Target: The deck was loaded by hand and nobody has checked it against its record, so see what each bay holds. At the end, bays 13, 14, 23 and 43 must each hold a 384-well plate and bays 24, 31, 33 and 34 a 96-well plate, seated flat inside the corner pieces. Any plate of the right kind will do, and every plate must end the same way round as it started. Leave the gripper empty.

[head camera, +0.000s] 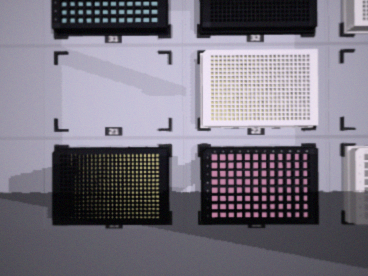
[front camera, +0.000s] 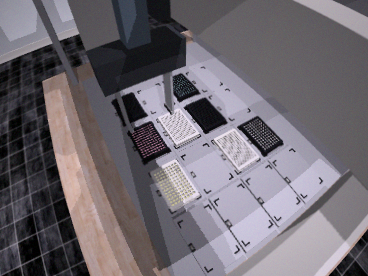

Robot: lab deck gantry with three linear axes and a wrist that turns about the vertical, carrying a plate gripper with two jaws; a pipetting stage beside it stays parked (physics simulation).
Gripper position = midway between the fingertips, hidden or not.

In view: the gripper [front camera: 150,118] and a bay 12 [head camera: 193,161].
